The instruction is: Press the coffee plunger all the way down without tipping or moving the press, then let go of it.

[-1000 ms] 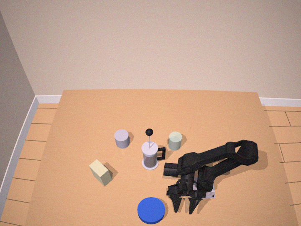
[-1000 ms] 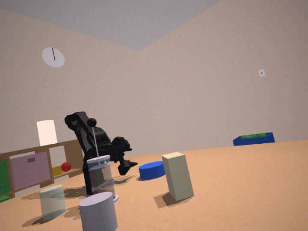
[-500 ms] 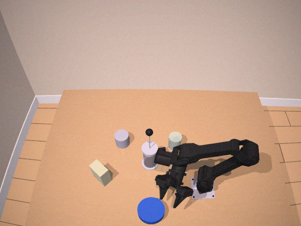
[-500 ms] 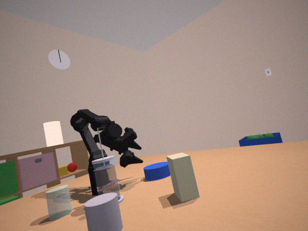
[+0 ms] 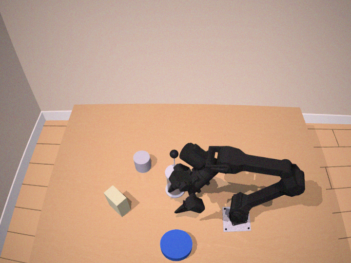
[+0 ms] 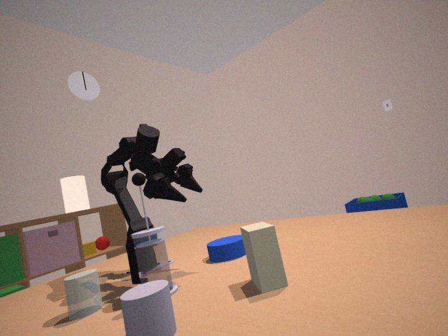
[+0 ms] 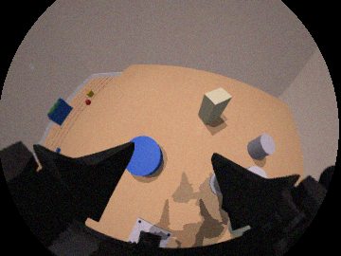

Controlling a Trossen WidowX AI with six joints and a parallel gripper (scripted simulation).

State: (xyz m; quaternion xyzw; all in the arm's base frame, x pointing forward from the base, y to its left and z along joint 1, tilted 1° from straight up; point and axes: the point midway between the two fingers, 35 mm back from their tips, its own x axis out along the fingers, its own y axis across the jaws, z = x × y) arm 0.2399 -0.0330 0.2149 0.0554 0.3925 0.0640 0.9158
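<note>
Right now the coffee press is 5 cm behind my gripper tip, 15 cm to the right of it and 7 cm below it. The rest, counted from my gripper tip: blue disc 1 cm ahead, 11 cm to the left, 17 cm below; pale green cylinder 17 cm behind, 23 cm to the right, 16 cm below; lilac-grey cylinder 8 cm ahead, 29 cm to the right, 16 cm below.
</note>
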